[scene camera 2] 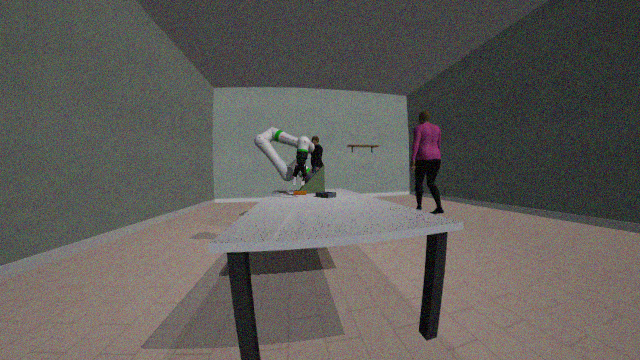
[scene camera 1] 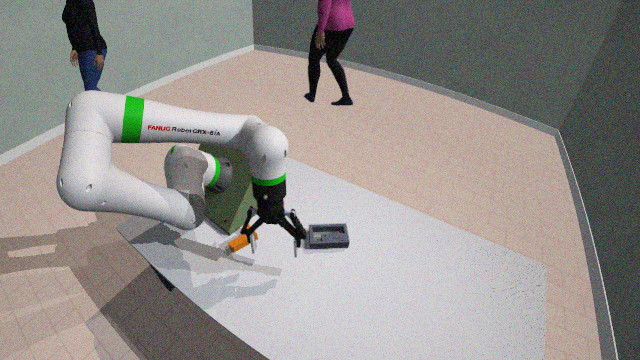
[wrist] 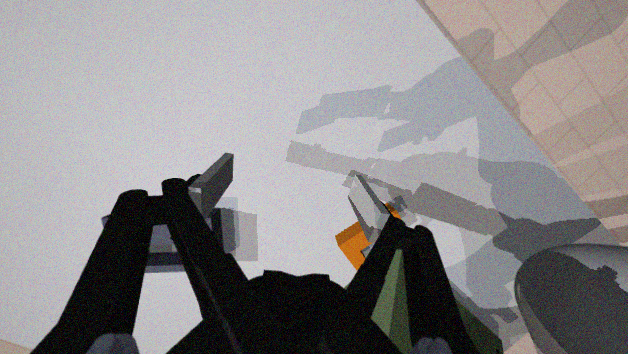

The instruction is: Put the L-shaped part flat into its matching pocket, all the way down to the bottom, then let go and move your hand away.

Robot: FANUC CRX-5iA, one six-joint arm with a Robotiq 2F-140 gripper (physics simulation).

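Places are measured from the arm's base along level axes (x back, y right, z up), in metres.
Where they show: gripper, fingertip midpoint: (scene camera 2: 298, 184) (scene camera 1: 274, 252) (wrist: 295, 177); arm's base, origin of the base link: (scene camera 2: 310, 178) (scene camera 1: 218, 175).
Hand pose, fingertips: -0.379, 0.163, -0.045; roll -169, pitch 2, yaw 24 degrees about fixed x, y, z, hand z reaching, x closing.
Note:
Things, the pixels of their top centre, and the offset from my fingertips, as dx, dy, dz. Level surfaces: height alone.
- orange L-shaped part, middle of its top: (wrist: 375, 241) (scene camera 1: 240, 235) (scene camera 2: 300, 191) +0.180, -0.033, -0.067
- dark grey block with the pocket, middle of its top: (wrist: 162, 246) (scene camera 1: 328, 233) (scene camera 2: 325, 192) -0.094, -0.205, -0.060
- white table, its level: dz -0.097
The orange L-shaped part (scene camera 1: 240, 243) (scene camera 2: 300, 193) (wrist: 352, 246) lies on the white table beside the foot of the green wedge. The dark grey block with the pocket (scene camera 1: 330, 245) (scene camera 2: 326, 194) (wrist: 167, 260) lies on the table to the right of the part in scene camera 1. My gripper (scene camera 1: 274, 248) (scene camera 2: 298, 182) (wrist: 295, 177) is wide open and empty, pointing down above the table. In scene camera 1 one finger overlaps the part's right end and the other is near the block's left side. In the wrist view the fingers partly hide both the part and the block.
The white table (scene camera 1: 400, 290) (scene camera 2: 325, 222) (wrist: 100, 90) carries the green wedge (scene camera 1: 234, 212) (scene camera 2: 318, 182) (wrist: 387, 305) near the arm's base. A person in pink (scene camera 1: 337, 15) (scene camera 2: 427, 142) and a person in black (scene camera 1: 82, 25) (scene camera 2: 317, 156) are on the floor away from the table.

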